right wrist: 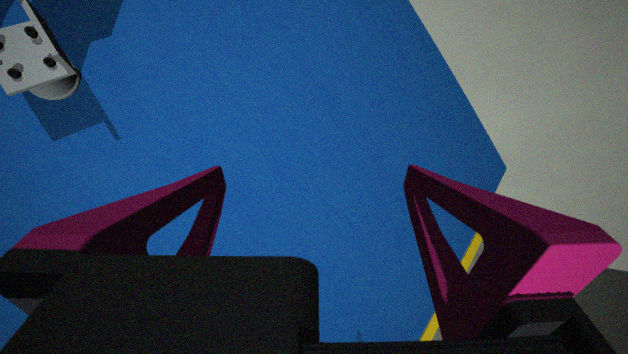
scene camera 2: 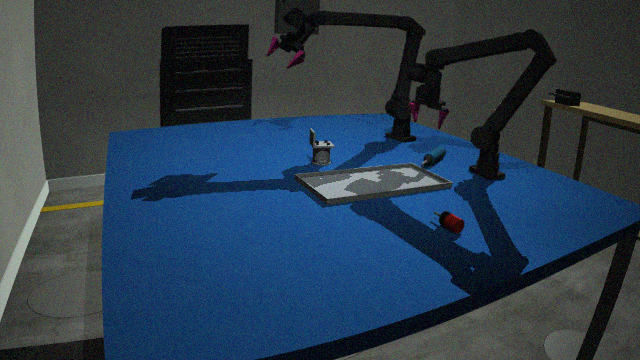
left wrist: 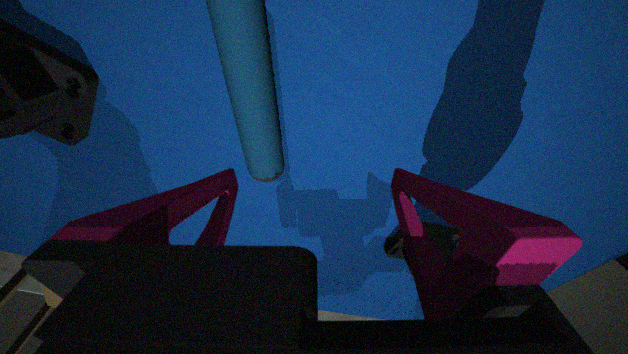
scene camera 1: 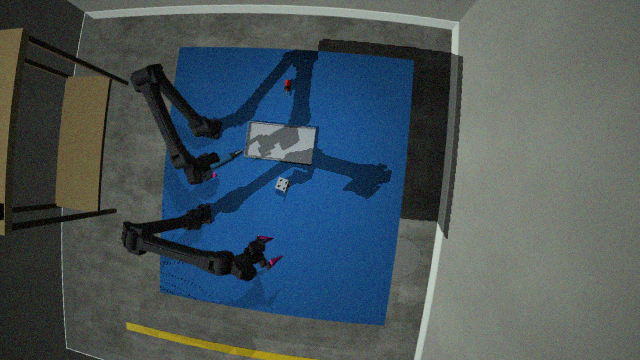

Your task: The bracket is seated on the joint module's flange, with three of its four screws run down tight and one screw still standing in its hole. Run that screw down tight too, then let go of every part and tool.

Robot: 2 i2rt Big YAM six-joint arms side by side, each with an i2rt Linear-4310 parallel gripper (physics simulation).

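Frame: origin at the left arm's base, x ahead, y left, z up, level; millimetres.
Where they show: left gripper, fingertip midpoint: [scene camera 2: 426,125] [left wrist: 314,177] [scene camera 1: 213,168]; right gripper, fingertip midpoint: [right wrist: 314,175] [scene camera 2: 277,61] [scene camera 1: 277,247]; left arm's base, link origin: [scene camera 2: 486,174] [left wrist: 19,74] [scene camera 1: 214,129]; right arm's base, link origin: [scene camera 2: 400,138] [scene camera 1: 204,214].
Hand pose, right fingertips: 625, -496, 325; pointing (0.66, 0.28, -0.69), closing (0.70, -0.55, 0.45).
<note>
Things, the pixels of their top centre, and the offset from my right fingertips, as dx, dy, dz. Level surfaces: height alone.
- upright joint module, top centre: [right wrist: 25,55] [scene camera 2: 321,144] -96, +262, -261
- screwdriver with a teal handle, top centre: [left wrist: 241,66] [scene camera 2: 433,151] [scene camera 1: 224,158] -491, +332, -284
- shallow tray, top centre: [scene camera 2: 376,178] [scene camera 1: 279,142] -184, +501, -309
- red-and-black cylinder, top centre: [scene camera 2: 447,212] [scene camera 1: 286,87] -215, +834, -291
- blue table, surface height: dz -325
The pale bracket [scene camera 1: 282,184] [scene camera 2: 325,145] [right wrist: 40,52] sits on the upright joint module [scene camera 2: 321,156] [right wrist: 57,91]. Several dark screw heads show on it; which one stands higher I cannot tell. A screwdriver with a teal handle [scene camera 1: 223,161] [scene camera 2: 435,156] [left wrist: 250,100] lies on the table beside the tray. My left gripper [scene camera 2: 428,123] [left wrist: 314,177] is open and empty above the table, with the handle's end beyond and between its fingertips in the left wrist view. My right gripper [scene camera 1: 277,248] [scene camera 2: 278,60] [right wrist: 314,175] is open and empty, high and away from the bracket.
A shallow tray [scene camera 1: 278,161] [scene camera 2: 390,194] lies between the bracket and a red-and-black cylinder [scene camera 1: 288,85] [scene camera 2: 451,222] with a thin shaft. The left arm's base [scene camera 2: 487,171] stands near the screwdriver. A wooden bench [scene camera 1: 82,145] is beyond the blue table [scene camera 1: 350,260].
</note>
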